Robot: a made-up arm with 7 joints. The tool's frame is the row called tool.
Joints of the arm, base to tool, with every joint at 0 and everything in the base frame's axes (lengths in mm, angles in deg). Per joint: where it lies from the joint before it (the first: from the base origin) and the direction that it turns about. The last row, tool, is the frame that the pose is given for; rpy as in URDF.
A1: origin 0 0 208 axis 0 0 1
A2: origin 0 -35 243 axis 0 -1 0
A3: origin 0 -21 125 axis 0 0 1
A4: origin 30 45 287 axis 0 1 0
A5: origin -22 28 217 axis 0 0 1
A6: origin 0 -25 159 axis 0 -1 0
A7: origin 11 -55 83 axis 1 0 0
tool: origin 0 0 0 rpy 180 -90 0
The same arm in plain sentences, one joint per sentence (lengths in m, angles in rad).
The arm has seven revolute joints in a row. What follows holds with every joint at zero, and every direction is one of the base frame's.
Joint 1 is mounted 0.2080 m along +z from the base frame's origin and turns about +z.
Joint 2 is mounted 0.0350 m along -y and 0.2430 m along +z from joint 1 and turns about -y.
Joint 3 is mounted 0.0210 m along -y and 0.1250 m along +z from joint 2 and turns about +z.
Joint 4 is mounted 0.0300 m along +x and 0.0450 m along +y and 0.2870 m along +z from joint 3 and turns about +y.
Joint 5 is mounted 0.0220 m along -x and 0.0280 m along +y and 0.2170 m along +z from joint 4 and turns about +z.
Joint 6 is mounted 0.0250 m along -y and 0.1590 m along +z from joint 5 and turns about -y.
Joint 7 is mounted 0.0110 m along +x and 0.0550 m along -y and 0.0830 m along +z from joint 6 and turns about +x.
The tool frame, which is the frame that the pose is given for, is mounted at the same point as joint 7; its axes are the base frame's turned by roll 3.1416, pitch -1.5708 and yaw 0.0000 rad (as in URDF: about the fixed x, then y, then z).

